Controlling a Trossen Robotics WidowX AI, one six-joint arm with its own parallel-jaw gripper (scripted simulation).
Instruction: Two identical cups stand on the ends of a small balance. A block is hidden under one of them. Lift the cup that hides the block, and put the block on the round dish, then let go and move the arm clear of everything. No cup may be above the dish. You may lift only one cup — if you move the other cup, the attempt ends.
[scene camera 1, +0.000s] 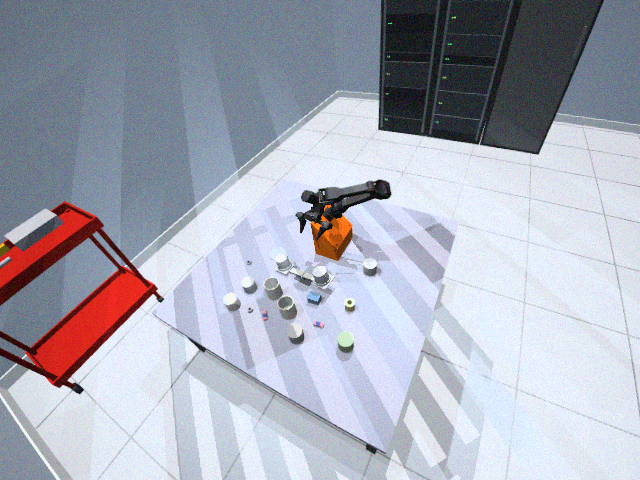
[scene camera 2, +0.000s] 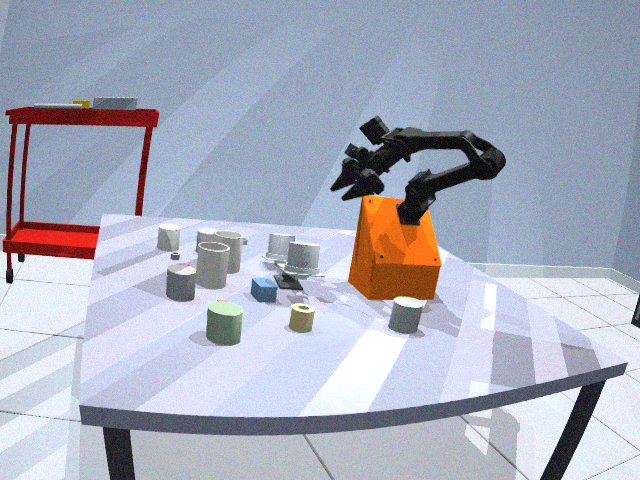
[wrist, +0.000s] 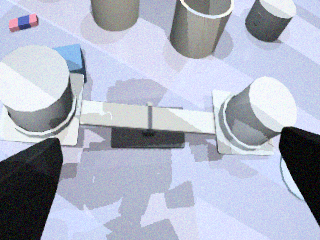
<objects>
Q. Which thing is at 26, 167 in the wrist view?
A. My gripper.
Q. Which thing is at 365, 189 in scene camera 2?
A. My gripper.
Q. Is my gripper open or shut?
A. Open.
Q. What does my gripper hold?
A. Nothing.
</objects>
